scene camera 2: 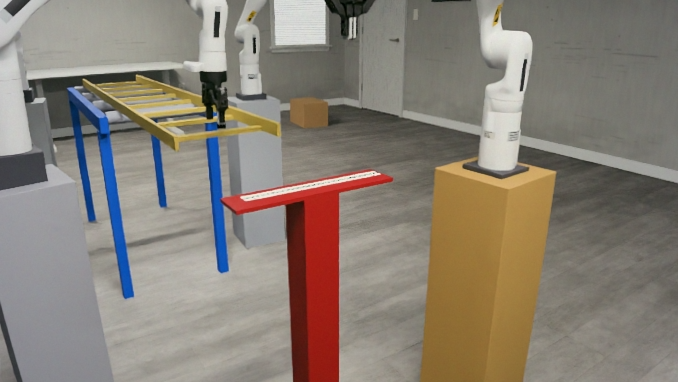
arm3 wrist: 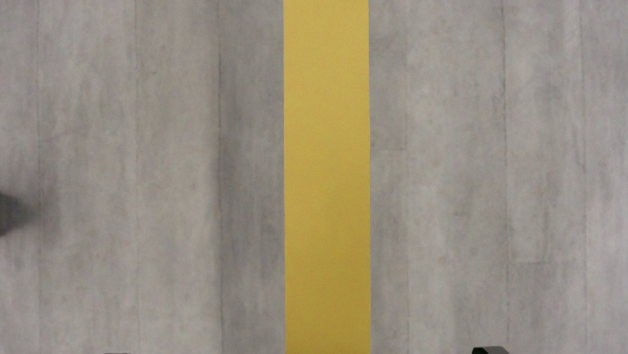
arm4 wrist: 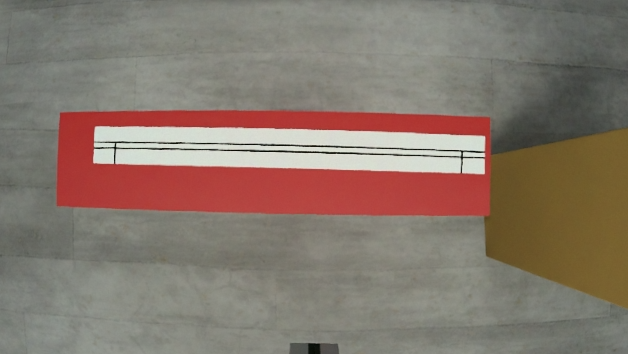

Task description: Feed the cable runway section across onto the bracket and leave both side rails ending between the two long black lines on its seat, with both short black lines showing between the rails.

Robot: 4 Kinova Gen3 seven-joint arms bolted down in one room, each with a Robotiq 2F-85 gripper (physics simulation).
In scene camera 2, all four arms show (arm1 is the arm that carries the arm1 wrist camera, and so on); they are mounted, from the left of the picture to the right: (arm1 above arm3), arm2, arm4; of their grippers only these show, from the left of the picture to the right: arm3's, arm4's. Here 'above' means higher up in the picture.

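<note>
The yellow runway section [scene camera 2: 150, 128] lies on the blue stand, its near end reaching out past the stand's front legs. A yellow strip of the runway [arm3 wrist: 326, 150] crosses the arm3 wrist view. The red bracket [arm4 wrist: 275, 192] [scene camera 2: 320, 250] stands apart from it, lower right. Its white seat strip [arm4 wrist: 290, 155] shows two long black lines and a short black line near each end; no rail is on it. Arm3's gripper [arm3 wrist: 303, 351] [scene camera 2: 216, 120] is open at the runway's near end, fingers on either side of the strip. Arm4's gripper [arm4 wrist: 314, 349] [scene camera 2: 352, 30] is shut and empty, high beyond the bracket. The grippers of arm1 and arm2 do not show.
The blue stand [scene camera 2: 117, 225] carries rollers under the runway. Arm4's ochre pedestal [arm4 wrist: 555, 215] [scene camera 2: 465, 275] stands right of the bracket. Grey pedestals [scene camera 2: 55, 275] [scene camera 2: 257, 175] stand at the left and behind the runway's near end. A brown box [scene camera 2: 308, 112] lies at the back.
</note>
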